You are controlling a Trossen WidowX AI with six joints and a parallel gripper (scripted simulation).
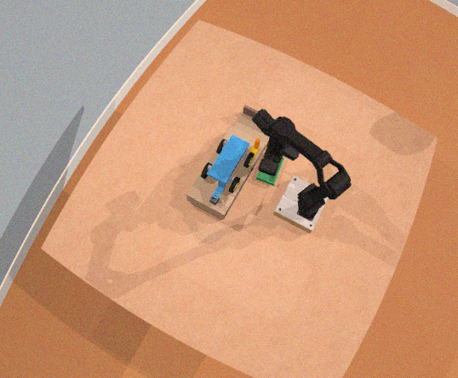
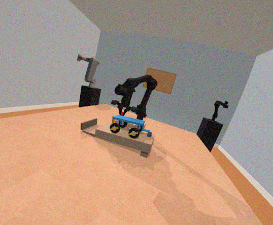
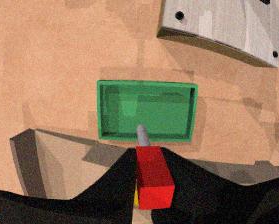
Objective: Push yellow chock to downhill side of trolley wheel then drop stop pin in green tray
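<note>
Right now the green tray is 12 cm below my gripper tip and 1 cm to the left of it. Round my gripper tip: blue trolley: 13 cm ahead, 10 cm to the left; then red-headed stop pin: right at my gripper tip; then yellow chock: 8 cm ahead, 3 cm below.
</note>
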